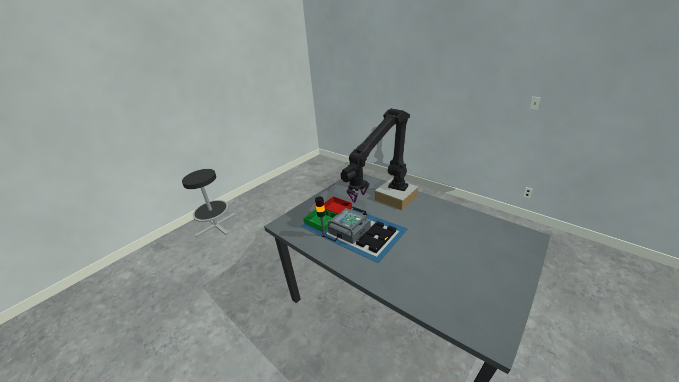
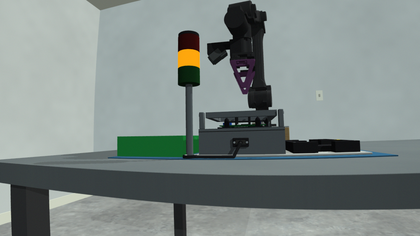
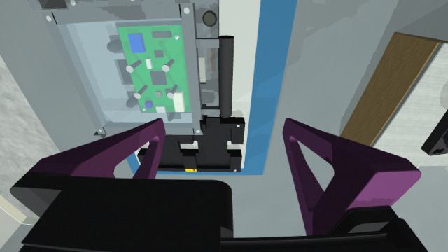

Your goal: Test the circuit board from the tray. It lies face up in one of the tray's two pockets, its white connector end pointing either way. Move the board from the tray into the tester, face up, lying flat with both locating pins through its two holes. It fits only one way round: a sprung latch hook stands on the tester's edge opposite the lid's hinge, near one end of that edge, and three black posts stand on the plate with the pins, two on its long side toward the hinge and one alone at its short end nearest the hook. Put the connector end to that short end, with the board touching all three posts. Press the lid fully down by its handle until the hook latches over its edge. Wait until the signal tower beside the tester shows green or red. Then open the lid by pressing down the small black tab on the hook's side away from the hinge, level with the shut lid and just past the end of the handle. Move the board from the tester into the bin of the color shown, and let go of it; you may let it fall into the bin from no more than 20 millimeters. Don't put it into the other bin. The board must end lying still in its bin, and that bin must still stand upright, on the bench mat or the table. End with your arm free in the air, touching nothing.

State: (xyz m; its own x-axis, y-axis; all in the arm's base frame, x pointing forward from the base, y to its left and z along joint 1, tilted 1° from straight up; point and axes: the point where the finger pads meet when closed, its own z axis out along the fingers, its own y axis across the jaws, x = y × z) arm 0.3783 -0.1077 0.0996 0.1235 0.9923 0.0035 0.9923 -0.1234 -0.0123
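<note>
The black latch hook lies 90 mm below my hand, 50 mm to the left of it and 30 mm ahead of it. Round my hand: green circuit board (110 mm below, 80 mm ahead, 10 mm to the right); then black tester plate (110 mm below, 90 mm ahead, 10 mm to the right); then clear lid (90 mm below, 80 mm ahead, 10 mm to the right).
</note>
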